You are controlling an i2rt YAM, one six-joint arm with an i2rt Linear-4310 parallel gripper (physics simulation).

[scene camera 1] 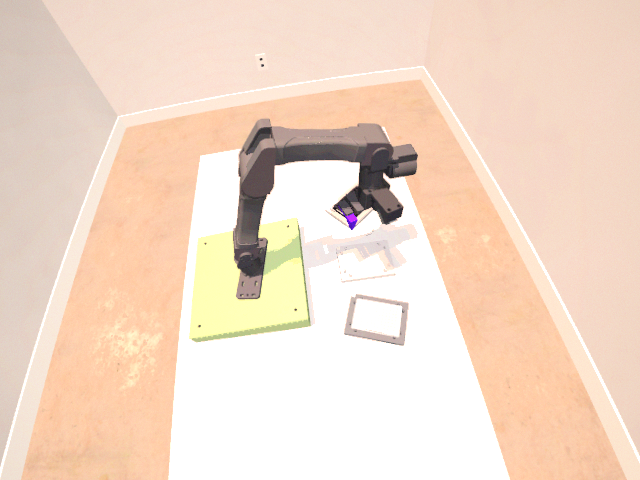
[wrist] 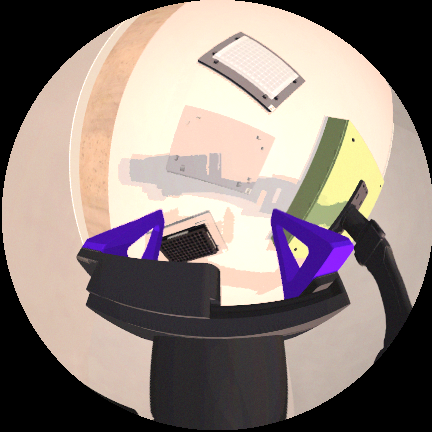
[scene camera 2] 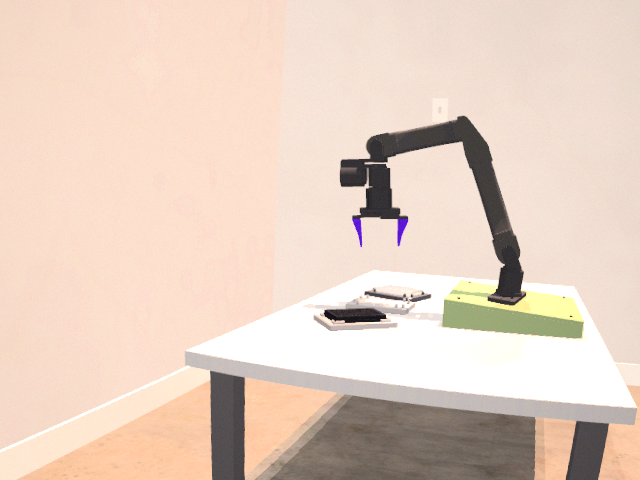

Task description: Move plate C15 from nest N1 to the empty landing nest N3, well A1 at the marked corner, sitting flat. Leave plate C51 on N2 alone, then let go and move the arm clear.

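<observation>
A black plate [scene camera 2: 355, 314] [wrist: 190, 244] lies on a light nest [scene camera 1: 366, 215] [scene camera 2: 361, 326] [wrist: 215, 227]. A white plate [scene camera 1: 376, 317] [scene camera 2: 397, 291] [wrist: 257, 65] lies on a dark grey nest [scene camera 1: 349, 320] [wrist: 235, 80]. Between them stands an empty whitish nest [scene camera 2: 382, 308] [wrist: 225, 140] with small corner posts. Plate and nest labels are not readable. My gripper [scene camera 2: 379, 245] [wrist: 217, 214] is wide open and empty, pointing down high above the table. In the wrist view the black plate shows nearer the left finger, which partly covers it. In scene camera 1 the gripper hides much of that plate.
The arm stands on a lime-green base block [scene camera 1: 217, 284] [scene camera 2: 485, 317] [wrist: 330, 170] beside the nests. The arm's shadow crosses the empty nest. The white table [scene camera 1: 330, 403] [scene camera 2: 413, 361] ends a short way beyond the nests on the side away from the base.
</observation>
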